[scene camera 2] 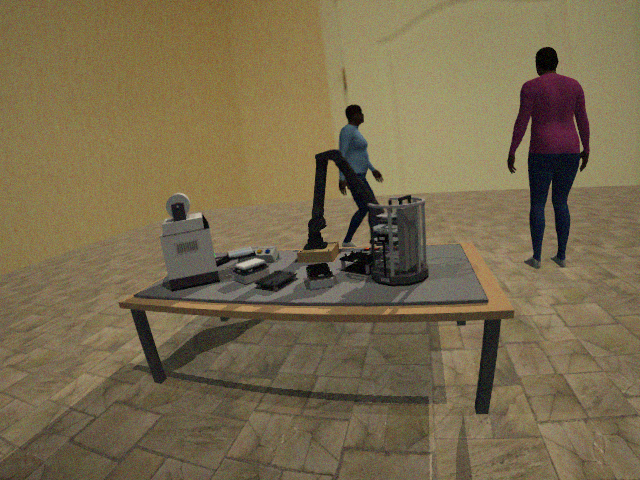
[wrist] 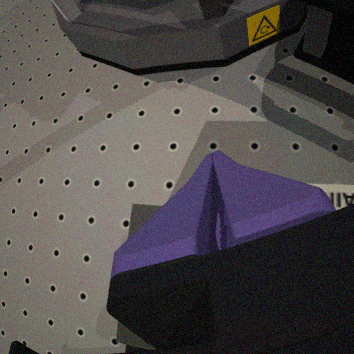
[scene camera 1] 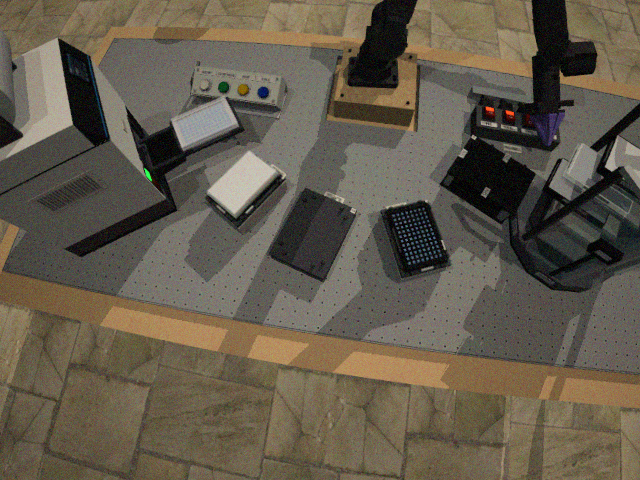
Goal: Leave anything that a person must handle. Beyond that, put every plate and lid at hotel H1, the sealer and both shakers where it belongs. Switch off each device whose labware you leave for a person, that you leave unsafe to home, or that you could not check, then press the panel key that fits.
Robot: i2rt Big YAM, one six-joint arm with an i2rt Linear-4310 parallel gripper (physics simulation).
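Seen in the pictures: gripper, between the fingertips: (wrist: 216, 163) (scene camera 1: 547, 145); arm's base, origin of its link: (scene camera 2: 316, 247) (scene camera 1: 372, 74).
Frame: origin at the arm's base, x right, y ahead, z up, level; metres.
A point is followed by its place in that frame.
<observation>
My gripper (scene camera 1: 549, 144) {x -0.415, y 0.167, z -0.008 m} (wrist: 216, 163) {x -0.415, y 0.167, z -0.008 m} is shut and empty, its purple fingertips together at the right end of the switch box (scene camera 1: 514, 133) {x -0.339, y 0.138, z -0.011 m}. Two of its switches glow orange; a third beside the fingers looks darker red, and the rest is hidden. The sealer (scene camera 1: 87, 170) {x 0.483, y 0.402, z 0.185 m} (scene camera 2: 187, 248) {x 0.533, y 0.431, z 0.146 m} stands left, with a pale plate (scene camera 1: 206, 124) {x 0.352, y 0.214, z 0.059 m} on its extended tray. A white-topped plate (scene camera 1: 244, 183) {x 0.256, y 0.337, z 0.032 m} (scene camera 2: 250, 264) {x 0.251, y 0.356, z 0.030 m} sits on a device left of centre. A black plate with blue wells (scene camera 1: 416, 235) {x -0.086, y 0.421, z 0.018 m} sits on another device. The key panel (scene camera 1: 237, 82) {x 0.321, y 0.058, z 0.020 m} has white, green, yellow and blue keys. The round hotel (scene camera 1: 550, 281) {x -0.378, y 0.488, z -0.024 m} (scene camera 2: 400, 276) {x -0.431, y 0.498, z -0.010 m} holds labware.
A dark flat unit (scene camera 1: 313, 233) {x 0.114, y 0.416, z -0.019 m} (scene camera 2: 276, 280) {x 0.091, y 0.477, z -0.009 m} lies between the two plate-bearing devices. A black platform (scene camera 1: 488, 178) {x -0.248, y 0.280, z 0.010 m} lies between the switch box and the hotel. The hotel's base with a yellow warning label (wrist: 263, 25) {x -0.380, y 0.268, z -0.027 m} is near the fingertips in the wrist view. Two people (scene camera 2: 355, 149) (scene camera 2: 553, 118) are behind the table.
</observation>
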